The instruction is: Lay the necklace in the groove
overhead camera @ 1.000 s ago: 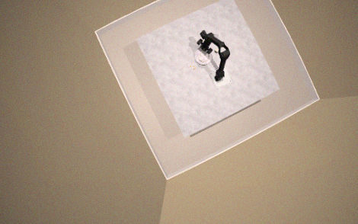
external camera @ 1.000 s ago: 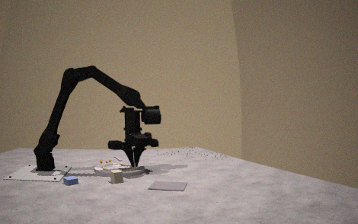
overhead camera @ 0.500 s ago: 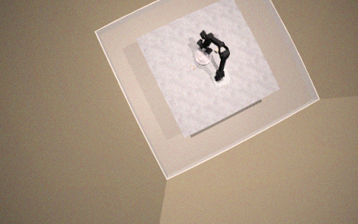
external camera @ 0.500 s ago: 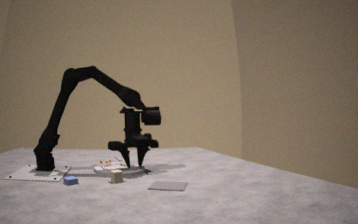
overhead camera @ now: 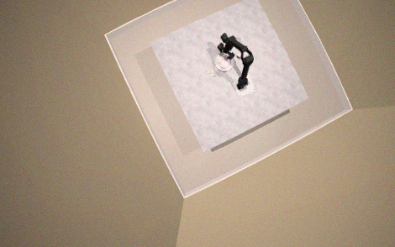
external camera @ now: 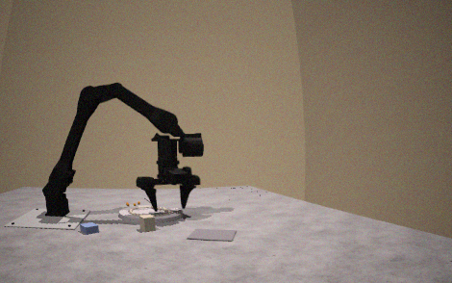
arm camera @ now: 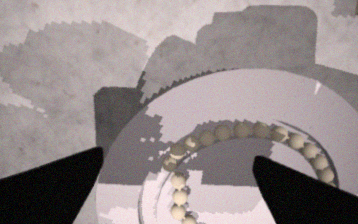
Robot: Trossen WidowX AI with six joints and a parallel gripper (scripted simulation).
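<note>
Now: the round bead board 6 cm behind my gripper tip, 2 cm to the left of it and 1 cm below it. Also, from my gripper tip: flat grey plate 9 cm ahead, 20 cm to the right, 2 cm below; cream cube 6 cm behind, 14 cm to the right; blue block 21 cm behind, 18 cm to the right, 1 cm below.
</note>
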